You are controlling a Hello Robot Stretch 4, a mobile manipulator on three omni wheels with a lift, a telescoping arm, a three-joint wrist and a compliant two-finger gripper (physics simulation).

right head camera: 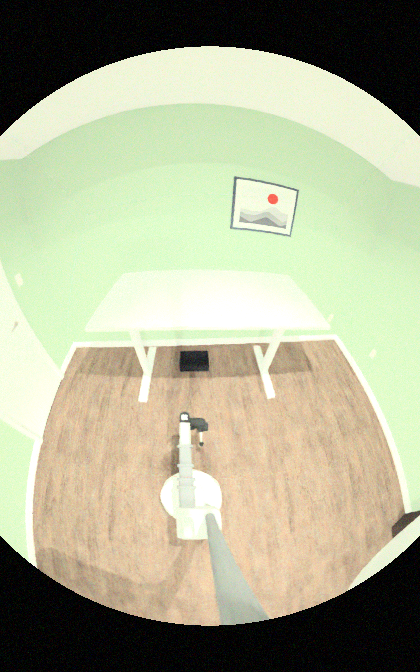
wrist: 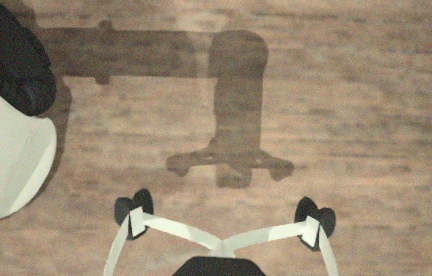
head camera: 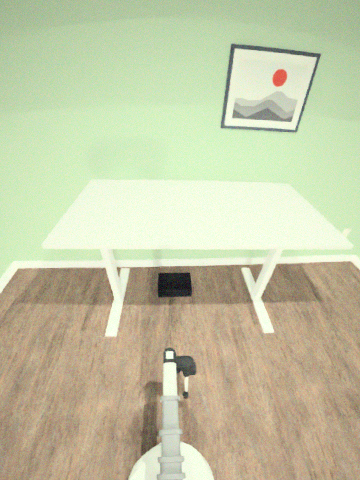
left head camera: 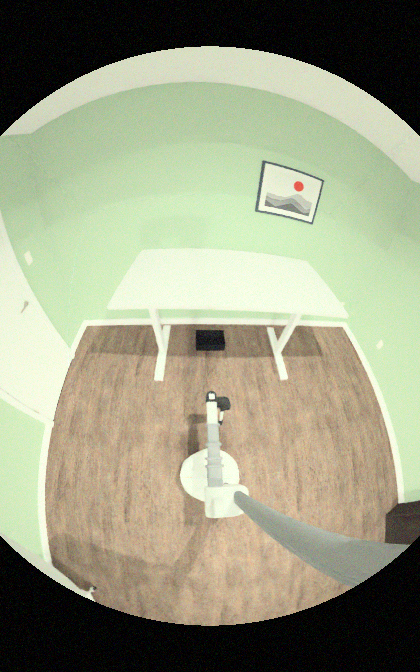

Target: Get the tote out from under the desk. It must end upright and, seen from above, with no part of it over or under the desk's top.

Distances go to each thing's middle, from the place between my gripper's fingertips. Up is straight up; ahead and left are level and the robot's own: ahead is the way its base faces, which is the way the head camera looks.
Now: the black tote [head camera: 169, 284] 84 cm ahead of my hand, 3 cm to the left of it and 14 cm below it.
